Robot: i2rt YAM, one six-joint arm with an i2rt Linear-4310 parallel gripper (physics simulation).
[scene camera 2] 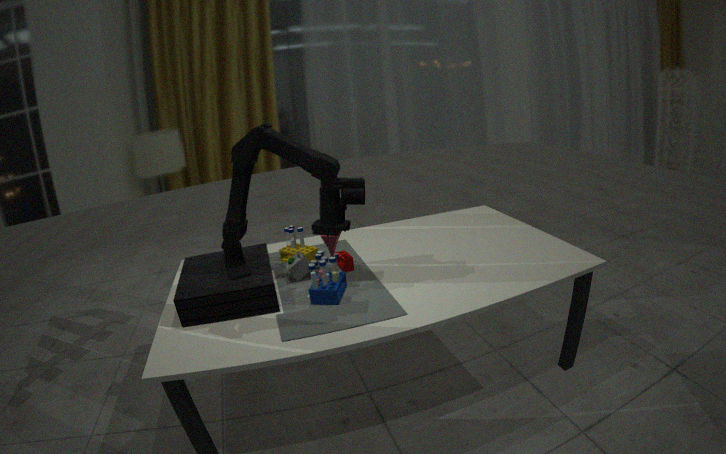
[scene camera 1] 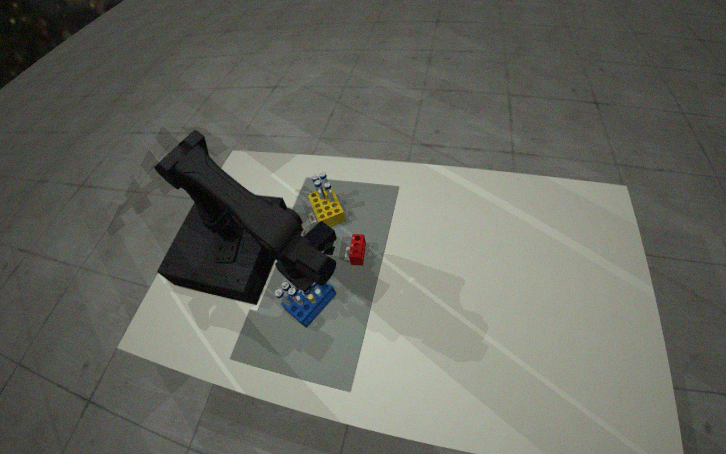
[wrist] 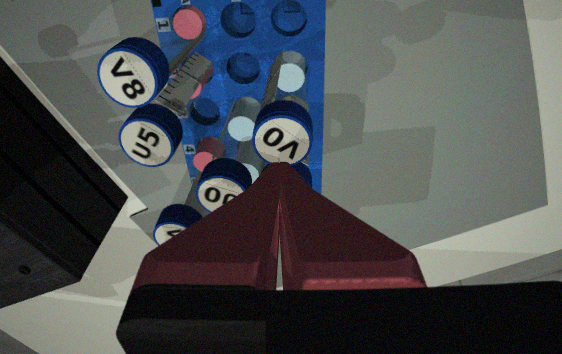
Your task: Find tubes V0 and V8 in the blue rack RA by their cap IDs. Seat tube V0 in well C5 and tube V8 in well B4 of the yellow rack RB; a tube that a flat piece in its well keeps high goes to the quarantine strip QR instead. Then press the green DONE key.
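Frame: origin at the arm's base, x ahead, y left, z up, level; centimetres.
Seen in the pictures: gripper, fingertip midpoint: point(scene camera 2: 332, 255) point(scene camera 1: 307, 284) point(wrist: 279, 177); arm's base, link origin: point(scene camera 2: 236, 265) point(scene camera 1: 232, 233).
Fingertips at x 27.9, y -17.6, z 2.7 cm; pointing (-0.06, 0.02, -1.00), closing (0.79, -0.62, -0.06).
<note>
Offsets run from my fingertips to a thing's top centre. "pt": to the spot under its first point. Level surfaces: height alone.
The blue rack RA @(dy +0.4, dx -2.6, dz -7.8 cm) point(scene camera 1: 306, 316) point(scene camera 2: 324, 297) point(wrist: 260, 40) stands on the grey mat. In the wrist view, tube V8's white cap @(pt dy +6.0, dx -1.6, dz -0.3 cm) point(wrist: 127, 75) is at the rack's upper left, and tube V0's cap @(pt dy +1.2, dx +1.1, dz -0.3 cm) point(wrist: 283, 135) is at its right, right by my fingertips. My gripper point(wrist: 279, 177) point(scene camera 2: 332, 254) is shut and empty, pointing down above the tubes; in scene camera 1 the arm hides its fingers. The yellow rack RB @(dy +32.7, dx -1.7, dz -7.8 cm) point(scene camera 1: 330, 217) point(scene camera 2: 298, 253) holds several tubes at its far end. The red block @(dy +16.3, dx +10.0, dz -7.8 cm) point(scene camera 1: 357, 249) point(scene camera 2: 344, 261) has a row of wells. A green key @(pt dy +18.4, dx -8.8, dz -6.2 cm) point(scene camera 2: 290, 261) shows on a grey box.
Tube U5 @(pt dy +3.9, dx -2.8, dz -0.3 cm) point(wrist: 150, 137) stands beside V8. Other capped tubes @(pt dy +0.7, dx -2.2, dz -0.3 cm) point(wrist: 222, 187) @(pt dy +0.3, dx -5.4, dz -0.3 cm) point(wrist: 177, 225) are at the lower left, one partly behind the left finger. The grey box @(dy +18.5, dx -6.1, dz -4.4 cm) point(scene camera 2: 299, 267) sits between the arm's black base point(scene camera 1: 214, 267) point(scene camera 2: 227, 294) and the racks. The mat @(dz -12.8 cm) point(scene camera 1: 342, 342) lies on the white table @(dz -13.1 cm) point(scene camera 1: 508, 267).
</note>
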